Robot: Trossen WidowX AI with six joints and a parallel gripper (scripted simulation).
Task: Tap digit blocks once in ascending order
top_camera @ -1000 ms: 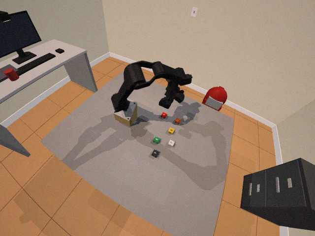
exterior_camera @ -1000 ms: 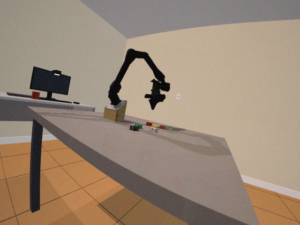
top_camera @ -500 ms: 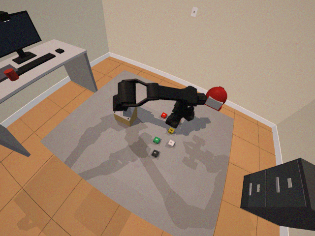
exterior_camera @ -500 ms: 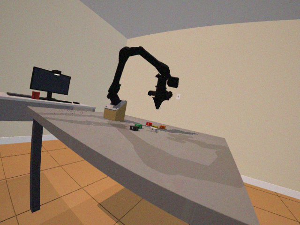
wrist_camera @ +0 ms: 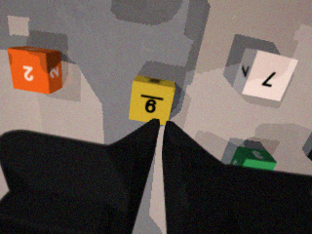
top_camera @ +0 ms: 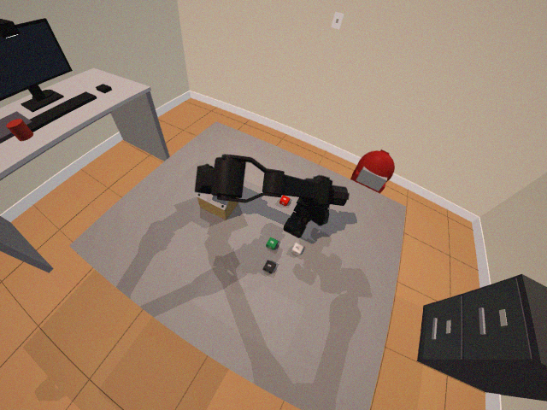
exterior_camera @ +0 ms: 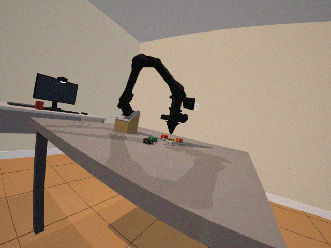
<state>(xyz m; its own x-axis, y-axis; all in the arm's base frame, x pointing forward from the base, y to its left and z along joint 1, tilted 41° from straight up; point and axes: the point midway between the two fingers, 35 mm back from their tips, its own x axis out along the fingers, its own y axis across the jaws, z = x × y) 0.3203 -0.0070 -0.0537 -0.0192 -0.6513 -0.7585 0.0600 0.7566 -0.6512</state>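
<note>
The yellow block is 1 cm to the left of my gripper tip and 4 cm below it. Also, from my gripper tip: orange block (2 cm ahead, 11 cm to the left, 4 cm below); then green block (5 cm behind, 10 cm to the right, 4 cm below); then white block (4 cm ahead, 7 cm to the right, 4 cm below).
</note>
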